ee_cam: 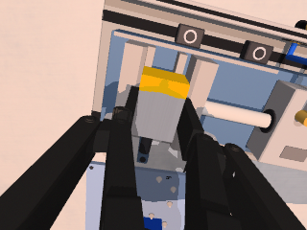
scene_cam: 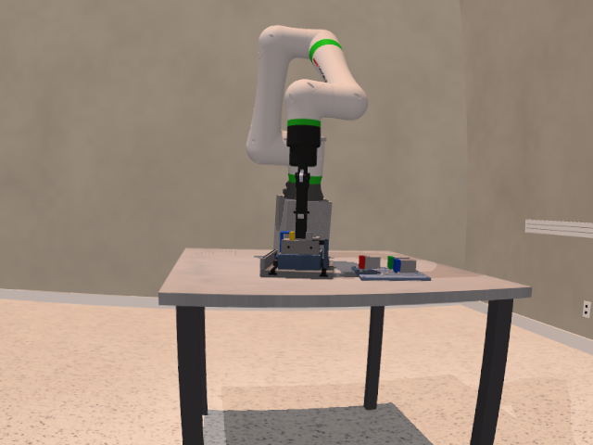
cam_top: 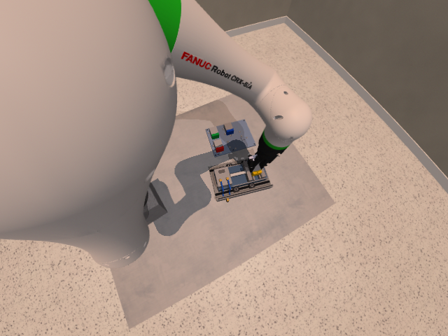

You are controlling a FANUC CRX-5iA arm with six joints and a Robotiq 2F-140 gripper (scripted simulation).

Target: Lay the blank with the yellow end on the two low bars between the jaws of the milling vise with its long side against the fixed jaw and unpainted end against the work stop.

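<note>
Now: the yellow-ended blank 30 mm below my hand. The rest, counted from my hand: work stop rod (20 mm ahead, 40 mm to the left, 40 mm below); fixed jaw (30 mm ahead, 10 mm to the right, 50 mm below); red-ended blank (60 mm behind, 230 mm to the left, 110 mm below).
</note>
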